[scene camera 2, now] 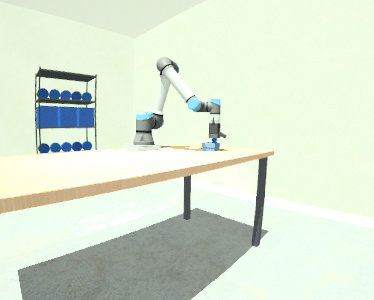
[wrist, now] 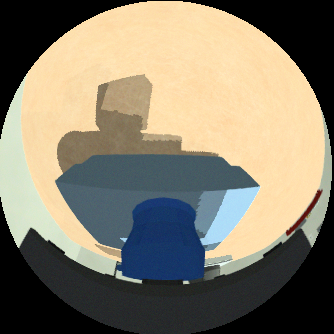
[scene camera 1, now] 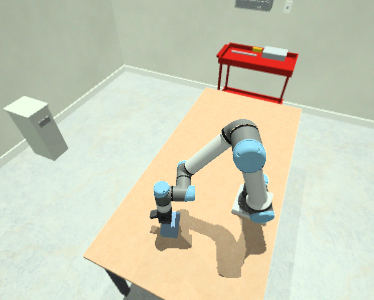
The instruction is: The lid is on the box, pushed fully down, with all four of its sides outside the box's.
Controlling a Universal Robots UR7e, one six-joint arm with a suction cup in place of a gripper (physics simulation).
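Seen in the pictures: hand at its tool point: [scene camera 2: 214, 145] [wrist: 163, 203]; arm's base at its link origin: [scene camera 2: 143, 144].
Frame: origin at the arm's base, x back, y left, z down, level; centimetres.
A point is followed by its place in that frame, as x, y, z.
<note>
The blue-grey lid [scene camera 1: 175, 219] {-37.1, 25.5, -1.5} [scene camera 2: 210, 144] {-42.2, 21.8, -0.9} [wrist: 90, 212] {-40.4, 32.1, -1.5} is level, directly over the blue-grey box [scene camera 2: 210, 148] {-42.1, 22.1, 1.8} [wrist: 157, 159] {-43.4, 28.4, 2.4} near the table's end. In the wrist view the lid's near side is wider than the strip of box showing below it, with small steps at left and right. The far sides are hidden, and whether the lid sits fully down is hard to tell. My gripper [scene camera 1: 165, 219] {-41.7, 27.4, -0.2} [scene camera 2: 214, 140] [wrist: 163, 210] points down, its blue suction cup on the lid's top; the suction holds the lid.
The wooden table [scene camera 1: 200, 115] {-52.6, -72.8, 3.5} [scene camera 2: 125, 165] {-46.8, -47.6, 3.5} carries the arm's base [scene camera 1: 239, 207] {-5.6, 5.7, 0.2} [scene camera 2: 142, 146] {-8.1, -7.7, 0.7}, away from the box. A red cart [scene camera 1: 250, 60] stands behind the table's far end. A grey cabinet [scene camera 1: 42, 132] stands at the left, and a dark shelf rack [scene camera 2: 66, 76] stands by the wall.
</note>
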